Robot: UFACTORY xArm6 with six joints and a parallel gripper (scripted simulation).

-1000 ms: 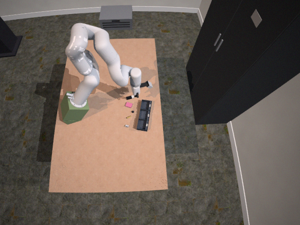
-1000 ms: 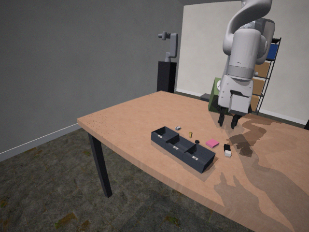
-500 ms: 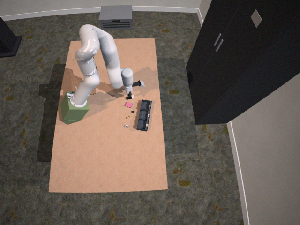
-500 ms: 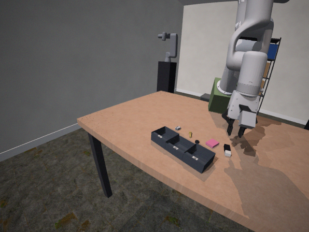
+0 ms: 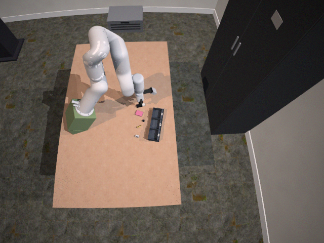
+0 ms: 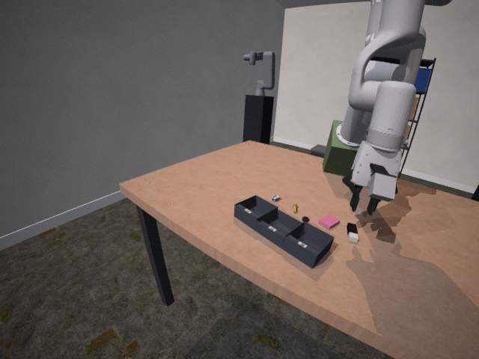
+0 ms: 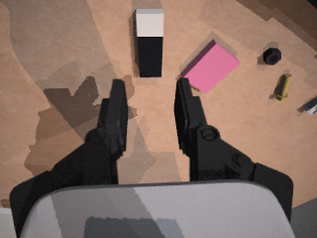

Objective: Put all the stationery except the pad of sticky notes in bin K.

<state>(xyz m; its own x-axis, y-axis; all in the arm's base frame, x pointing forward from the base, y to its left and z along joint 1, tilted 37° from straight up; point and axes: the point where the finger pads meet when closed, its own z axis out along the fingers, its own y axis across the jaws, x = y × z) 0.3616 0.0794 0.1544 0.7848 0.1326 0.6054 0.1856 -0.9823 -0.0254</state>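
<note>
My gripper is now 10 mm short of the black-and-white block and 90 mm above it. The rest, counted from my hand: yellow bolt: 20 mm behind, 180 mm to the right, 90 mm below; then black nut: 20 mm ahead, 130 mm to the right, 90 mm below; then pink sticky-note pad: 10 mm behind, 70 mm to the right, 90 mm below.
</note>
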